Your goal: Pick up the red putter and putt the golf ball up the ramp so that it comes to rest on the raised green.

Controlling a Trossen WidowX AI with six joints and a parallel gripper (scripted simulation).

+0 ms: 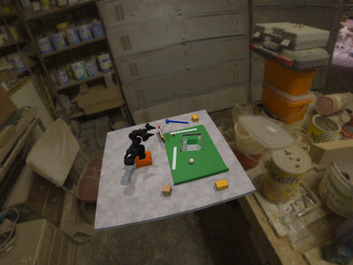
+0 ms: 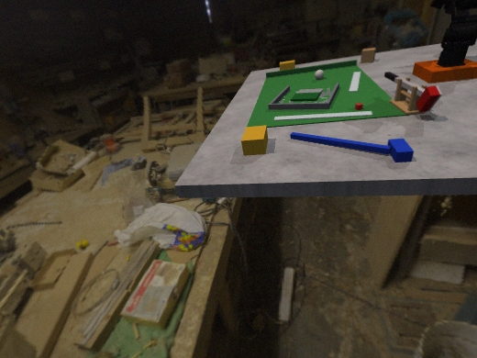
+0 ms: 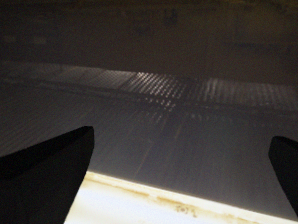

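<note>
Right now my gripper tip is 290 mm to the right of the wooden stand, 280 mm above it and 40 mm short of it. Round my gripper tip: white golf ball: 290 mm below, 260 mm ahead, 180 mm to the right; then green mat: 310 mm below, 290 mm ahead, 20 mm to the right; then red cube: 300 mm below, 270 mm to the left, 170 mm ahead.
</note>
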